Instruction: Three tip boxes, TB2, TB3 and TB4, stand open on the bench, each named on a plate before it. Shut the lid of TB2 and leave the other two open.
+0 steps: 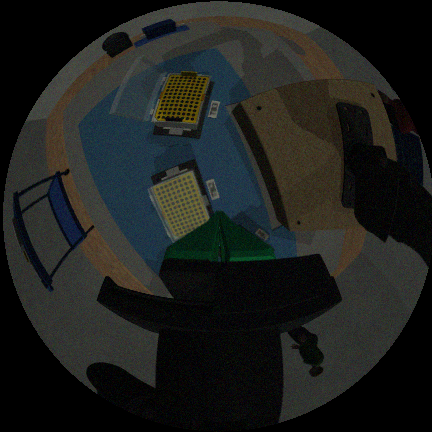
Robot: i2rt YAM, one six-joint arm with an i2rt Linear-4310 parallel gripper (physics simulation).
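Pixels of known places: gripper, fingertip midpoint: [218,216]; arm's base, link origin: [358,158].
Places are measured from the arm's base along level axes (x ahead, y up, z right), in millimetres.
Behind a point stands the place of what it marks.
My gripper [218,216] {x 258, y 5, z -40 mm} is shut and empty, with its green fingertips together at lower centre. TB2 [181,202] {x 308, y -116, z -53 mm} is just beyond and left of the tips, its clear lid lying flat over the pale yellow tip rack, so it looks shut. TB3 [183,99] {x 265, y -136, z 137 mm} stands farther off, its yellow rack uncovered and its clear lid [135,92] {x 340, y -90, z 167 mm} standing open on the left. A white name plate [213,189] {x 245, y -191, z -63 mm} is before TB2, and another name plate [214,109] {x 205, y -191, z 119 mm} is before TB3. A third plate [261,234] {x 143, y -191, z -216 mm} shows right of my fingers; the box TB4 is hidden behind the gripper.
The boxes stand on a blue mat [110,150] {x 465, y -193, z 108 mm}. A large tan board [305,165] {x 81, y -81, z -24 mm} carrying the dark arm mount is at the right. A blue-framed rack [66,212] is at the left. A dark round object [117,43] and a dark blue object [159,30] are at the far edge.
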